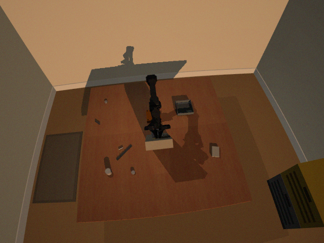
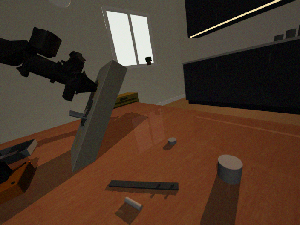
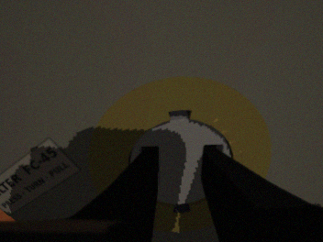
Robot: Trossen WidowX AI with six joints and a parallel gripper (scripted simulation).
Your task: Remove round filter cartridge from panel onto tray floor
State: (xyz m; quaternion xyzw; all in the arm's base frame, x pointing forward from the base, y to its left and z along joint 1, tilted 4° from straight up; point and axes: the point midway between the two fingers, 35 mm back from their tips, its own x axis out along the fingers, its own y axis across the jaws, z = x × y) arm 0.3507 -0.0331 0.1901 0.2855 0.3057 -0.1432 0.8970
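The round filter cartridge is 1 cm ahead of my gripper tip and 1 cm below it. Also, from my gripper tip: pale block 10 cm ahead, 45 cm to the left, 22 cm below; then small white rod 10 cm behind, 30 cm to the right, 22 cm below; then grey service panel 4 cm behind, 8 cm below.
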